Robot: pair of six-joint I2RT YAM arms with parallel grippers.
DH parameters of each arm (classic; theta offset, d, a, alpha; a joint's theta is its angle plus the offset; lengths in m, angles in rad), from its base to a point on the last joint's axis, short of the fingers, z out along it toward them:
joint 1: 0 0.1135 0.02 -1.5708
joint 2: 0 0 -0.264 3.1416
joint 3: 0.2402 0 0.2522 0
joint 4: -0.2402 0 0.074 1.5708
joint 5: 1.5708 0 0 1.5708
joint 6: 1.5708 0.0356 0 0
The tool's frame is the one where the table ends.
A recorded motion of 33 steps. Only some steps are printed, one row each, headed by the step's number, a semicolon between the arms.
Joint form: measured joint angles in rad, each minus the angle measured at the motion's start. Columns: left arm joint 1, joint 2, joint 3, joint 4, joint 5, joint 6; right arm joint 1, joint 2, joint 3, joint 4, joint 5, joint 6.
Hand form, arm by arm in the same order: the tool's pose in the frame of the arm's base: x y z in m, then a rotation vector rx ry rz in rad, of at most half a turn. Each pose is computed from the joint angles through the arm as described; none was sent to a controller.
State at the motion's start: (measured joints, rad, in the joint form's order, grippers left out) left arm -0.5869 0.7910 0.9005 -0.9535 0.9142 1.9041; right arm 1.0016 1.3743 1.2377 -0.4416 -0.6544 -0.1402
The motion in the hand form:
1: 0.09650 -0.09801 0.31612 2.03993 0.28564 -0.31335; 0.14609 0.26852 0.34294 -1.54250 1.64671 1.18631
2: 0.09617 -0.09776 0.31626 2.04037 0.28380 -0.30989; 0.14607 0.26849 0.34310 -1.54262 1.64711 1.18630
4: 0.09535 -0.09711 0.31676 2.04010 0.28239 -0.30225; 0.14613 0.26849 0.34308 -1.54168 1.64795 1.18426
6: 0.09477 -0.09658 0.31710 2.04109 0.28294 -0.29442; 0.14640 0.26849 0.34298 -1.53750 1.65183 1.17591
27: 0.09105 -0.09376 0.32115 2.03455 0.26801 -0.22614; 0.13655 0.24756 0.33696 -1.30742 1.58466 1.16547
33: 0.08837 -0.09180 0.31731 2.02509 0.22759 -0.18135; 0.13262 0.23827 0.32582 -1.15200 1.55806 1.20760
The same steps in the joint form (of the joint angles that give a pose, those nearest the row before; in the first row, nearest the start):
1: 0.0000 -0.0011 0.0000 -0.0012 -0.0011 0.0031; 0.0000 0.0000 0.0011 -0.0008 0.0000 0.0000
2: 0.0000 -0.0031 0.0000 -0.0019 -0.0027 0.0049; 0.0000 0.0000 0.0019 -0.0019 0.0000 0.0000
4: 0.0000 -0.0084 0.0000 -0.0023 -0.0065 0.0053; 0.0000 0.0000 0.0019 -0.0019 0.0019 0.0000
6: 0.0000 -0.0126 0.0000 -0.0027 -0.0118 0.0054; 0.0000 0.0000 0.0019 -0.0019 0.0099 0.0004
27: -0.0038 -0.0442 0.0000 0.0160 -0.0461 0.0046; 0.0008 -0.1438 -0.2060 0.2907 0.1183 0.1427
33: -0.0038 -0.0744 -0.0294 0.0442 -0.0523 0.0305; 0.0008 -0.2041 -0.3395 0.4963 0.1724 0.2590

